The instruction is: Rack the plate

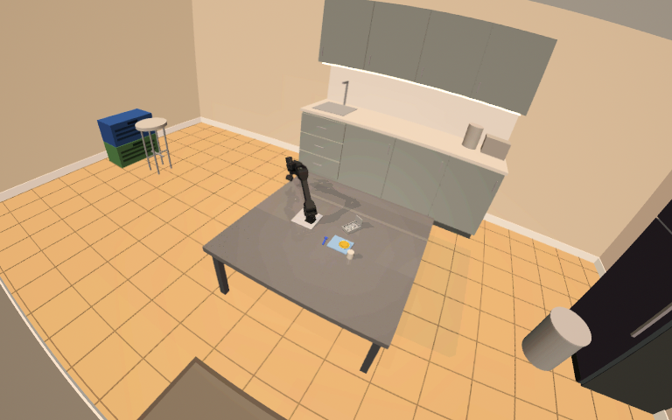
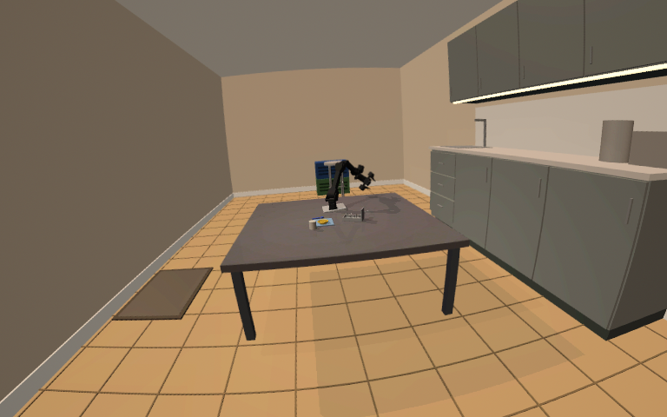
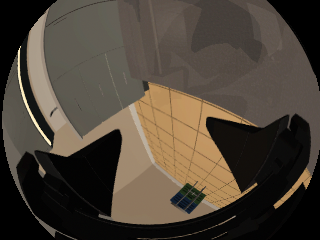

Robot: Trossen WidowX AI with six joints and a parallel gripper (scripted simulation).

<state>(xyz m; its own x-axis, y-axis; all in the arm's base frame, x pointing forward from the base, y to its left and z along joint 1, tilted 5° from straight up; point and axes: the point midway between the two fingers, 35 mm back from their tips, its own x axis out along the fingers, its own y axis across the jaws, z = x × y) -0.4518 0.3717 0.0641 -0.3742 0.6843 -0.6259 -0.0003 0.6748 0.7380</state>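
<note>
My gripper tip is now 80 cm short of the orange plate, 47 cm to the left of it and 7 cm above it. The rest, counted from my gripper tip: grey dish rack 75 cm ahead, 26 cm to the right, 7 cm below; then blue utensil 66 cm ahead, 50 cm to the right, 9 cm below; then beige cup 88 cm ahead, 53 cm to the right, 7 cm below.
</note>
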